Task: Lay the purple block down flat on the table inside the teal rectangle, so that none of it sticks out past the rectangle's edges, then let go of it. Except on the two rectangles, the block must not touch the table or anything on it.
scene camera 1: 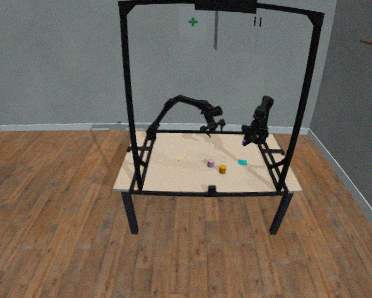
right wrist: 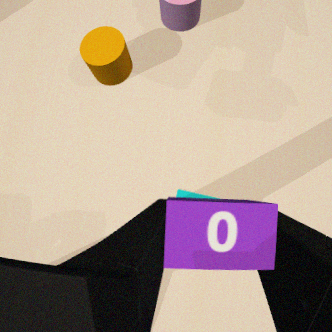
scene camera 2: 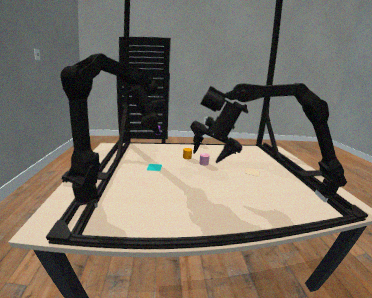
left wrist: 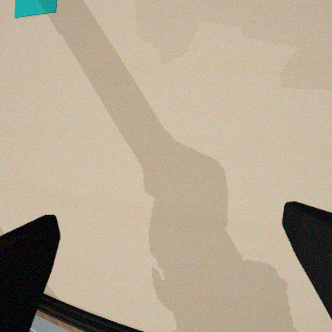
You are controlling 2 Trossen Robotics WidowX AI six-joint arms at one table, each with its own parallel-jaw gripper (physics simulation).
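Places are measured from the left arm's base along level axes (x down, y back, z left), in millimetres.
Where they show: left gripper, between the fingertips: (scene camera 1: 216, 135) (scene camera 2: 205, 158) (left wrist: 172, 220); right gripper, between the fingertips: (scene camera 1: 243, 144) (right wrist: 208, 211) (scene camera 2: 159, 133); left arm's base, origin of its link: (scene camera 1: 151, 138) (scene camera 2: 326, 193); right arm's base, origin of its link: (scene camera 1: 261, 142) (scene camera 2: 86, 198).
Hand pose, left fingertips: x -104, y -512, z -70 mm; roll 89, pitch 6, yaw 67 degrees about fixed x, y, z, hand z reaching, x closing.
Note:
Things, the pixels of their top centre, and the offset from my left fingertips. "pt": a spot on its surface instead.
- purple block, centre of its top: (right wrist: 221, 233) (scene camera 2: 158, 126) dx -64, dy -188, dz -158 mm
- flat teal rectangle, a spot on its surface: (left wrist: 30, 7) (scene camera 2: 152, 169) (scene camera 1: 243, 160) pt dx +122, dy -207, dz -120 mm
- orange cylinder, centre of its top: (right wrist: 101, 44) (scene camera 2: 187, 149) (scene camera 1: 222, 166) dx +78, dy -52, dz -271 mm
- pink cylinder, centre of its top: (scene camera 2: 204, 155) (scene camera 1: 211, 160) dx +77, dy +29, dz -209 mm
- pale rectangle, a spot on its surface: (scene camera 2: 252, 172) (scene camera 1: 180, 156) pt dx +122, dy +252, dz -131 mm
The purple block (scene camera 1: 244, 143) (scene camera 2: 159, 129) (right wrist: 221, 217) is in my right gripper (scene camera 1: 245, 141) (scene camera 2: 157, 128) (right wrist: 208, 211), shut on its two sides, well above the table. Its face with a white 0 is turned to the right wrist camera. The flat teal rectangle (scene camera 1: 242, 162) (scene camera 2: 154, 167) (left wrist: 30, 7) lies on the table; in the right wrist view a sliver of the teal rectangle (right wrist: 186, 193) shows past the block's far edge, the rest hidden. My left gripper (scene camera 1: 216, 132) (scene camera 2: 206, 156) (left wrist: 172, 220) is open and empty above the table, away from the rectangle.
An orange cylinder (scene camera 1: 222, 169) (scene camera 2: 187, 153) (right wrist: 106, 54) and a pink cylinder (scene camera 1: 210, 163) (scene camera 2: 204, 159) (right wrist: 180, 16) stand upright beside the teal rectangle, apart from it. A pale rectangle (scene camera 1: 179, 158) (scene camera 2: 252, 172) lies on the table on the left arm's side. Black rails run along the table edges.

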